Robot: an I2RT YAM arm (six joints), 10 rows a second.
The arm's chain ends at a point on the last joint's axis. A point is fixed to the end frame.
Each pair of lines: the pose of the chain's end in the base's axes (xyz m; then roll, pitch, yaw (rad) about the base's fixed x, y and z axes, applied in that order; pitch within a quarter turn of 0, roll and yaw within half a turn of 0), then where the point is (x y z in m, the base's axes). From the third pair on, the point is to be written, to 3 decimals.
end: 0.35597 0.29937 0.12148 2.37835 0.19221 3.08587
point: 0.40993 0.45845 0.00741
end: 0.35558 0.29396 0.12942 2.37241 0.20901 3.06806
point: 0.41413 0.45264 0.01706
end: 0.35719 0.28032 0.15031 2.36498 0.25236 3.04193
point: 0.424 0.438 0.041
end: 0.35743 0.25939 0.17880 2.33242 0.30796 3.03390
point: 0.431 0.420 0.078
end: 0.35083 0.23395 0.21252 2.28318 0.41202 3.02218
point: 0.433 0.398 0.126
